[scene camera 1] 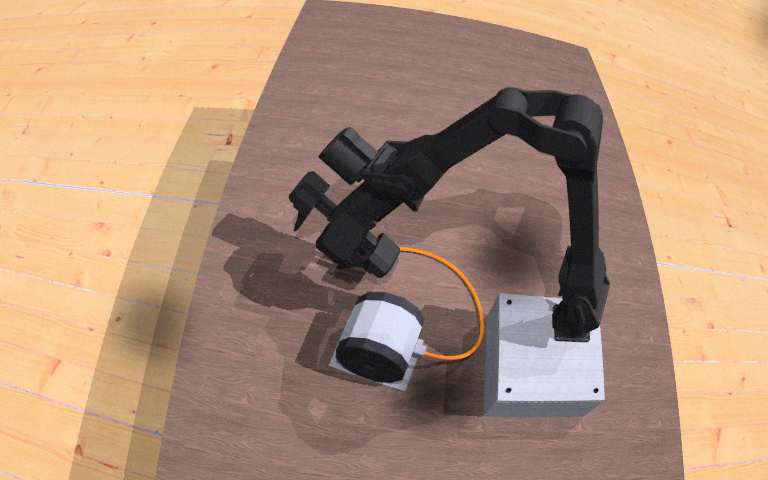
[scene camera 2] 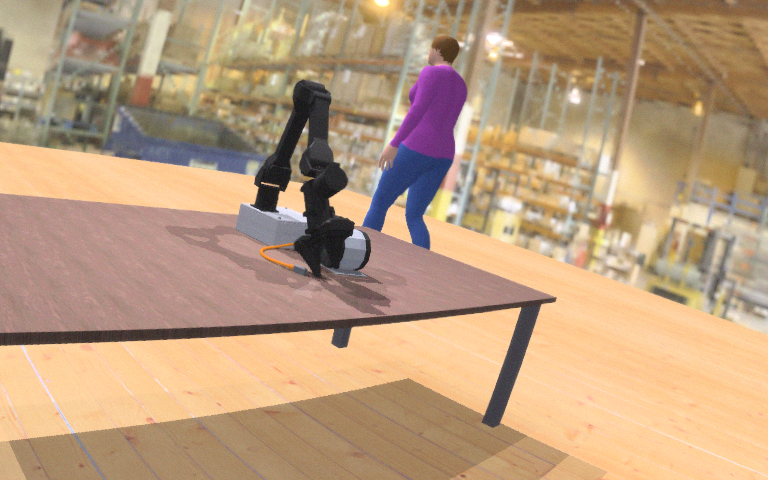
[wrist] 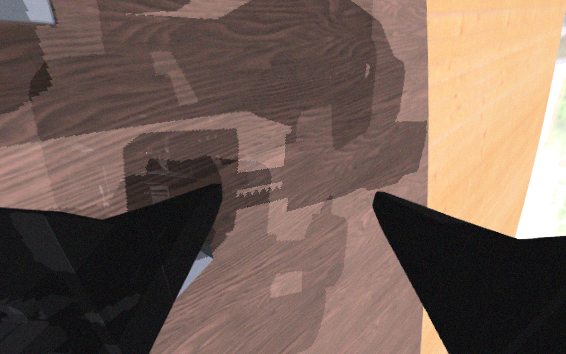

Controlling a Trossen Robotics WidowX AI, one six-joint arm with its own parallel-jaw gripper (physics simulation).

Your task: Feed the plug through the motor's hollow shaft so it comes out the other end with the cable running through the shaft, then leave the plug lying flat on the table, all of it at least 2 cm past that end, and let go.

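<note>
The white motor with black end caps lies on its side on a pale base plate. Its shaft bore is too dark to make out. The orange cable leaves the motor's side and curves round outside it to the grey plug, which lies on the table. In the wrist view the left finger partly covers the plug; in scene camera 1 the plug is hidden. My gripper is open and empty, low over the table beside the motor, its fingers near the plug.
The arm's white base block stands beside the cable loop. The brown table has an edge beyond the gripper, at the right in the wrist view. A person in a purple top stands behind the table.
</note>
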